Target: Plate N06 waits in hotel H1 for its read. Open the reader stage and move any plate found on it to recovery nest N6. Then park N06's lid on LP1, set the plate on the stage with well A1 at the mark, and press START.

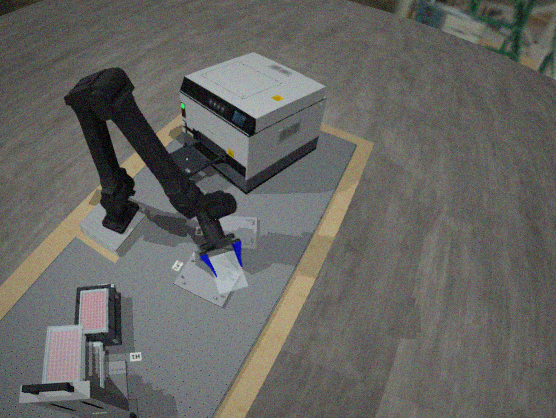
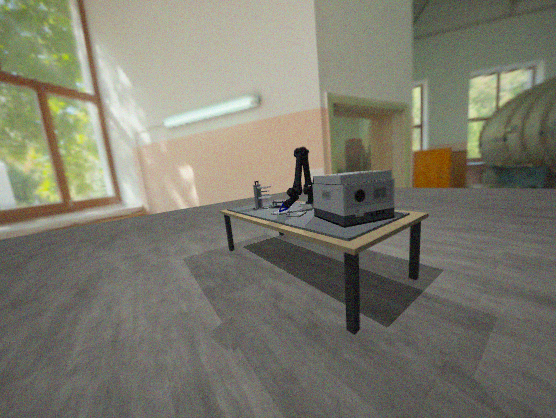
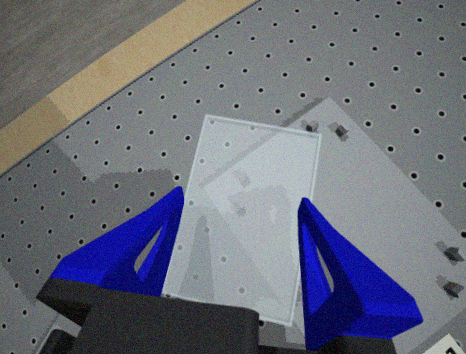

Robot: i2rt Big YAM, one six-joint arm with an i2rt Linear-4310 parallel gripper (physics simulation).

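Frame: origin at the arm's base, x ahead, y left, z up, level; centimetres.
Where they show: gripper, fingertip midpoint: (image 1: pixel 229 271) (image 2: pixel 279 211) (image 3: pixel 240 198); arm's base at its link origin: (image 1: pixel 121 216) (image 2: pixel 312 202).
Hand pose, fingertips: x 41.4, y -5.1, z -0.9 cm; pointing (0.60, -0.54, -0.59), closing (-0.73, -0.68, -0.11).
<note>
Things, the pixels of their top centre, and the offset from my fingertips. "spot": a spot on its surface instead. Level surfaces: height alone.
- clear plate lid at its top centre: (image 3: pixel 243 210) (image 1: pixel 227 270) dx -0.6, dy +0.4, dz -0.3 cm
- light grey pad LP1 at its top centre: (image 3: pixel 344 229) (image 1: pixel 206 276) dx -5.7, dy -3.5, dz -0.9 cm
- reader at its top centre: (image 1: pixel 254 79) (image 2: pixel 349 173) dx -14.3, dy +58.8, dz +28.3 cm
- pink-welled plate at its top centre: (image 1: pixel 92 309) dx -29.6, dy -27.8, dz +4.5 cm
- second light pad at a spot on its surface: (image 1: pixel 247 228) spot: dx -0.6, dy +17.8, dz -1.7 cm
- perforated board at its surface level: dz -2.8 cm
A clear plate lid (image 1: pixel 232 279) (image 3: pixel 256 158) lies askew on the light grey pad LP1 (image 1: pixel 195 282) (image 3: pixel 358 182), hanging over its edge onto the perforated board. My gripper (image 1: pixel 227 270) (image 3: pixel 240 198) (image 2: pixel 283 208) points down over the lid with its blue fingers open, one at each long edge. They stand close to the edges but do not clamp the lid. The reader (image 1: pixel 256 95) (image 2: pixel 353 192) stands at the back with its dark stage (image 1: pixel 189 159) drawn out. Hotel H1 (image 1: pixel 110 298) (image 2: pixel 258 195) at the front left holds a pink-welled plate (image 1: pixel 93 310).
A second light pad (image 1: pixel 247 228) lies just behind the gripper. The arm's base (image 1: pixel 119 216) stands at the left. The perforated board (image 1: pixel 193 352) ends at a tan table rim (image 1: pixel 301 269) (image 3: pixel 126 60) close to the right of the lid.
</note>
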